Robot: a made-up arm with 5 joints. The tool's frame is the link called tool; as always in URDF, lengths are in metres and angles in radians.
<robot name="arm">
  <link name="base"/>
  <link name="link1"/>
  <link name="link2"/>
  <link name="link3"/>
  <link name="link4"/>
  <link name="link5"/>
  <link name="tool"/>
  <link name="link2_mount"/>
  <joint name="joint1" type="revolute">
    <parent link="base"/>
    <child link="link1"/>
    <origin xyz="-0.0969 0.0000 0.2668" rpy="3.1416 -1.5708 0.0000"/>
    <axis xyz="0 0 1"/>
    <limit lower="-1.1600" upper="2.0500"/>
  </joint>
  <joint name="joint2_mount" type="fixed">
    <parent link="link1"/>
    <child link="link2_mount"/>
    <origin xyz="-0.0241 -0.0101 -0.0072"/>
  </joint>
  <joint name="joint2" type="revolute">
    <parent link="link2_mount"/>
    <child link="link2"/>
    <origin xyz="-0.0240 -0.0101 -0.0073" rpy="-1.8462 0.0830 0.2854"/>
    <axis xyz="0 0 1"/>
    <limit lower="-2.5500" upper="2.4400"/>
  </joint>
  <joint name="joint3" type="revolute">
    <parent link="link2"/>
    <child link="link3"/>
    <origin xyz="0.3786 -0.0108 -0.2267" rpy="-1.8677 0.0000 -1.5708"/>
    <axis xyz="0 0 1"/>
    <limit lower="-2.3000" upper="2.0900"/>
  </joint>
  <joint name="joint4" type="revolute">
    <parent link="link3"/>
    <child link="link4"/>
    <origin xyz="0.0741 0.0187 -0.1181" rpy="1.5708 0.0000 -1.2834"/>
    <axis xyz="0 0 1"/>
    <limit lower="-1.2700" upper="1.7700"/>
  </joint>
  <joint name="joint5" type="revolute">
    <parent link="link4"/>
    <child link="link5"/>
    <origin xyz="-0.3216 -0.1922 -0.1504" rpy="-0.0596 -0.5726 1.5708"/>
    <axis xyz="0 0 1"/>
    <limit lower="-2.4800" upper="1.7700"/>
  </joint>
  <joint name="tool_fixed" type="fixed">
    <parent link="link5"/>
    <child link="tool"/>
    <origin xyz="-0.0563 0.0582 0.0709" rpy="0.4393 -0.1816 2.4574"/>
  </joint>
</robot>
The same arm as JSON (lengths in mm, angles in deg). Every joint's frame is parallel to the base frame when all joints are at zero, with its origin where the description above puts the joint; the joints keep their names.
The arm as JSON. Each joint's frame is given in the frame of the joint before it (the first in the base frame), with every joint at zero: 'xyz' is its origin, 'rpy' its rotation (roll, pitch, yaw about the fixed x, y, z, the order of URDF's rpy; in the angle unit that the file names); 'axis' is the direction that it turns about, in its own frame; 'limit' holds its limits. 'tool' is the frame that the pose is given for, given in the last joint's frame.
{"units": {"length": "mm", "angle": "deg"}, "joints": [{"name": "joint1", "type": "revolute", "origin": {"xyz": [-96.9, 0.0, 266.8], "rpy": [0.0, 0.0, 0.0]}, "axis": "+x", "limit": {"lower": -66.46, "upper": 117.46}}, {"name": "joint2", "type": "revolute", "origin": {"xyz": [-14.5, 20.2, -48.1], "rpy": [0.0, 0.0, 0.0]}, "axis": [-0.271007, -0.917025, -0.292608], "limit": {"lower": -146.1, "upper": 139.8}}, {"name": "joint3", "type": "revolute", "origin": {"xyz": [40.4, 98.6, 428.4], "rpy": [0.0, 0.0, 0.0]}, "axis": "+z", "limit": {"lower": -131.78, "upper": 119.75}}, {"name": "joint4", "type": "revolute", "origin": {"xyz": [76.4, -3.1, -118.1], "rpy": [0.0, 0.0, 0.0]}, "axis": [-1.0, -0.0001, 0.0], "limit": {"lower": -72.77, "upper": 101.41}}, {"name": "joint5", "type": "revolute", "origin": {"xyz": [150.4, 321.6, -192.2], "rpy": [0.0, 0.0, 0.0]}, "axis": [-0.838986, 0.059499, -0.540891], "limit": {"lower": -142.09, "upper": 101.41}}], "tool": {"origin": {"xyz": [-26.1, 62.3, -83.8], "rpy": [-101.75, 45.91, 65.14]}}}
